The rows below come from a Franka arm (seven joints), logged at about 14 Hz.
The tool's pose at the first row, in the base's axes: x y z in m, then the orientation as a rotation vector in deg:
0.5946 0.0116 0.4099 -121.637 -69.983 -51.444
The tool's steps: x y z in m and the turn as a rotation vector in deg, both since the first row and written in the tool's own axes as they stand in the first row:
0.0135 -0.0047 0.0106 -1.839 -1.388 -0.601
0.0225 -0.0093 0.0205 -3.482 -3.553 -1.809
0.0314 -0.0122 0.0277 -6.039 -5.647 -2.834
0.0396 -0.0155 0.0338 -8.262 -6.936 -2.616
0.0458 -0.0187 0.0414 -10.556 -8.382 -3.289
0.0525 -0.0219 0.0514 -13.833 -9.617 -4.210
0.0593 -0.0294 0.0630 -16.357 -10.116 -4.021
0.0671 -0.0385 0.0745 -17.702 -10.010 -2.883
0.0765 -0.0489 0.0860 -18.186 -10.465 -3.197
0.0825 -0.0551 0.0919 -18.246 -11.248 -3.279
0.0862 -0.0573 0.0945 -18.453 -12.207 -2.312
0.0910 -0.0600 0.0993 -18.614 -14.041 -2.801
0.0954 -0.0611 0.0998 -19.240 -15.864 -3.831
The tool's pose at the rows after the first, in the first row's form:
0.5985 0.0285 0.4139 -123.783 -70.998 -51.825
0.6005 0.0425 0.4149 -126.048 -73.162 -51.538
0.6033 0.0537 0.4174 -129.067 -74.889 -51.943
0.6052 0.0639 0.4201 -131.835 -74.773 -52.327
0.6068 0.0741 0.4203 -134.371 -75.786 -52.995
0.6093 0.0863 0.4193 -137.436 -76.747 -54.800
0.6085 0.1016 0.4179 -139.897 -76.103 -56.265
0.6066 0.1181 0.4175 -141.415 -74.233 -56.956
0.6042 0.1360 0.4184 -141.987 -74.727 -57.020
0.6026 0.1462 0.4199 -142.563 -75.213 -56.267
0.6027 0.1511 0.4213 -143.856 -74.399 -54.939
0.6035 0.1583 0.4222 -145.071 -75.900 -53.297
0.6043 0.1615 0.4253 -146.394 -77.965 -52.275

